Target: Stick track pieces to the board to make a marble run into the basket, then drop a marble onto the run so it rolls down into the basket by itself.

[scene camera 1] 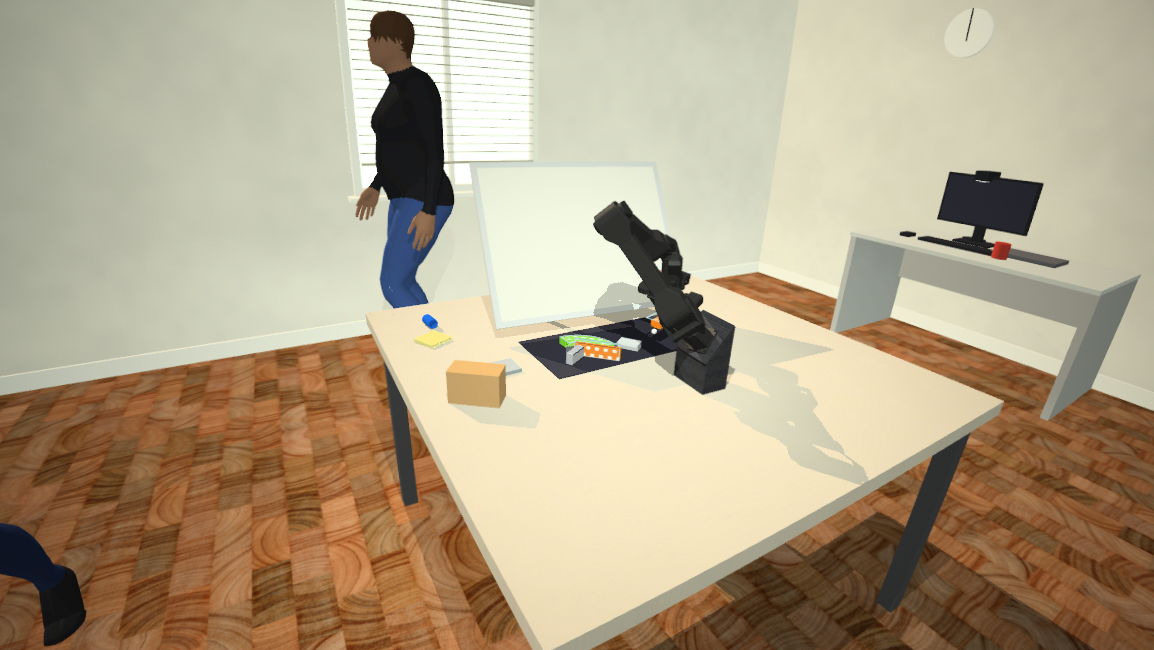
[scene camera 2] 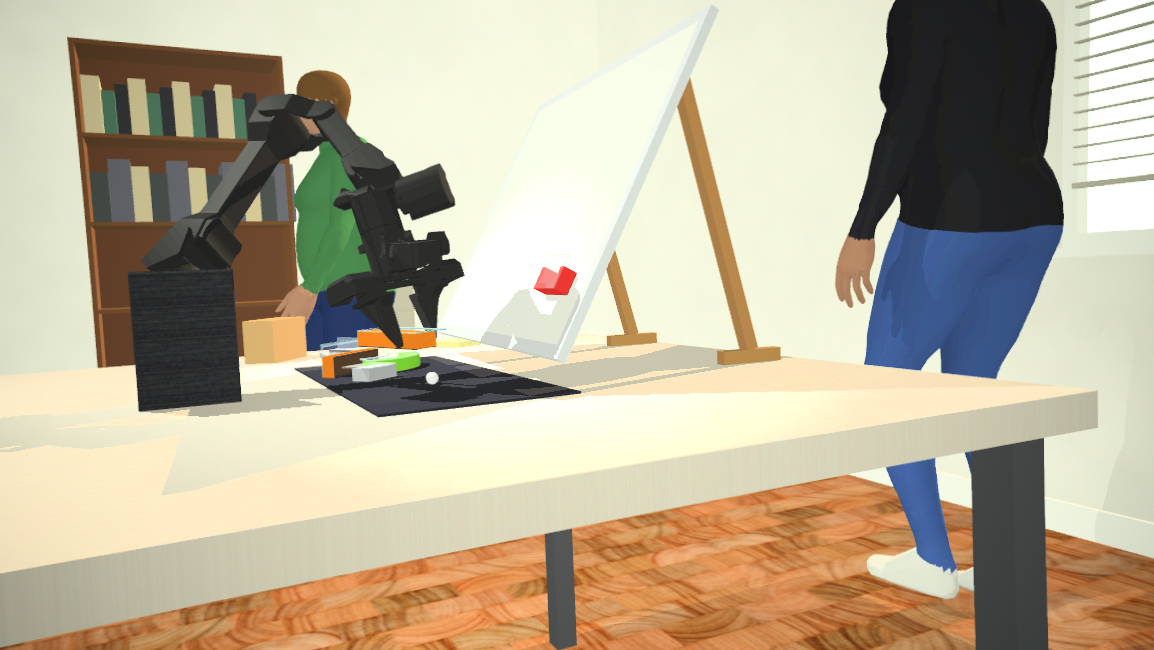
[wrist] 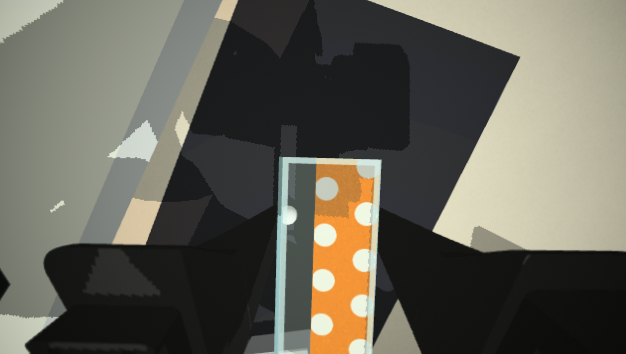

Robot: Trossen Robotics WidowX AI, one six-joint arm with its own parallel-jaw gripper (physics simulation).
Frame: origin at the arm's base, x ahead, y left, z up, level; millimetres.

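Seen in the pictures: gripper, fingertip midpoint: [scene camera 2: 417, 343] [wrist: 325, 212]; arm's base, origin of the base link: [scene camera 1: 701, 339] [scene camera 2: 184, 310].
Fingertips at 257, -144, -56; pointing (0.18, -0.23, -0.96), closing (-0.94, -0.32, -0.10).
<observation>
Offsets run from my fingertips to a thing's middle, as dx, dy, dz. "pt": to the spot under its first point. Level surfaces: height alone.
My gripper [scene camera 2: 415, 332] [wrist: 325, 212] is shut on an orange track piece with white dots and clear walls [scene camera 2: 379, 338] [wrist: 342, 260], held above the dark mat @(dz -60) [scene camera 1: 557, 369] [scene camera 2: 500, 390] [wrist: 450, 100]. The arm hides the fingers in scene camera 1. The white marble @(+28, +26, -51) [scene camera 1: 654, 331] [scene camera 2: 432, 377] [wrist: 289, 215] lies on the mat. A green piece [scene camera 1: 583, 340] [scene camera 2: 405, 360], another orange dotted piece @(pt -29, +270, -38) [scene camera 1: 601, 351] [scene camera 2: 351, 362] and grey pieces @(-1, +336, -34) [scene camera 1: 574, 353] @(-16, +164, -50) [scene camera 1: 629, 343] [scene camera 2: 373, 372] lie there too. A small red box-like thing, perhaps the basket @(+166, -88, +84) [scene camera 2: 555, 280], is low on the tilted white board [scene camera 1: 557, 242] [scene camera 2: 581, 161].
The board's wooden easel legs @(+428, -97, +174) [scene camera 2: 718, 226] stand behind it. A cardboard-coloured box @(-50, +640, -23) [scene camera 1: 476, 383] [scene camera 2: 274, 339], a yellow pad @(+315, +614, -57) [scene camera 1: 432, 339] and a blue object @(+428, +583, -48) [scene camera 1: 429, 321] are on the table @(dz -63) [scene camera 1: 686, 484] [scene camera 2: 726, 419]. People stand beyond the table.
</observation>
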